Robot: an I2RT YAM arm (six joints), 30 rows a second.
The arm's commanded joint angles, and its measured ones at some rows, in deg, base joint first. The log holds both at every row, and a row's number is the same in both.
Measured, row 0:
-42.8 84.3 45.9 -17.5 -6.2 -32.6
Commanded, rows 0 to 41:
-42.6 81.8 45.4 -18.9 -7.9 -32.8
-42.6 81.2 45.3 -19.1 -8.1 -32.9
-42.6 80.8 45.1 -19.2 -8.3 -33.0
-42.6 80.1 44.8 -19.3 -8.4 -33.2
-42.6 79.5 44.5 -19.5 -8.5 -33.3
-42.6 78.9 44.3 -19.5 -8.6 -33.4
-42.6 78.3 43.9 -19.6 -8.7 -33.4
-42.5 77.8 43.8 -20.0 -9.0 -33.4
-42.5 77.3 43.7 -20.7 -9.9 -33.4
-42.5 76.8 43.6 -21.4 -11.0 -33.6
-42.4 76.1 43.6 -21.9 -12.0 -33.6
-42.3 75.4 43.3 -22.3 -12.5 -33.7
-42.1 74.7 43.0 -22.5 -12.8 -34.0
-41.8 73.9 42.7 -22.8 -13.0 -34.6
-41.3 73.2 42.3 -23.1 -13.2 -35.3
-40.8 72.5 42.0 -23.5 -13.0 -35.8
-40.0 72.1 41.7 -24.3 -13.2 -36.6
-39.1 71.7 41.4 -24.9 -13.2 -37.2
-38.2 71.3 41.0 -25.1 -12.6 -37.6
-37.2 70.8 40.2 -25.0 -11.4 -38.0
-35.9 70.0 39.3 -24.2 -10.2 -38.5
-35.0 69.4 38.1 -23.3 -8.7 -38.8
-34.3 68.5 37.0 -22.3 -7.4 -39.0
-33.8 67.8 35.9 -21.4 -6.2 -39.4
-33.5 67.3 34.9 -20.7 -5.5 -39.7
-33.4 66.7 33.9 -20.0 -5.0 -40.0
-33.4 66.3 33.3 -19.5 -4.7 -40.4
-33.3 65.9 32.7 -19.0 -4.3 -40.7
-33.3 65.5 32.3 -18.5 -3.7 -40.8
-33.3 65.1 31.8 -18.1 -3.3 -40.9
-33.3 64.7 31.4 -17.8 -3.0 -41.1
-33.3 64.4 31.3 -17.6 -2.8 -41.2
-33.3 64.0 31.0 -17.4 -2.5 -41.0
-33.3 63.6 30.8 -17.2 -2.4 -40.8
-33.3 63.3 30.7 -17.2 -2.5 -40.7
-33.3 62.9 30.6 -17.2 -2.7 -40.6
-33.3 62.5 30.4 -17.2 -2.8 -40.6
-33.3 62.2 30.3 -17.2 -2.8 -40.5
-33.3 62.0 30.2 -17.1 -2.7 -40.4
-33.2 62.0 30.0 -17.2 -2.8 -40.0
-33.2 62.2 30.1 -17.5 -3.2 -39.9
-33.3 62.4 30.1 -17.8 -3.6 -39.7
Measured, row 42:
-33.6 62.8 31.0 -17.9 -3.1 -40.1
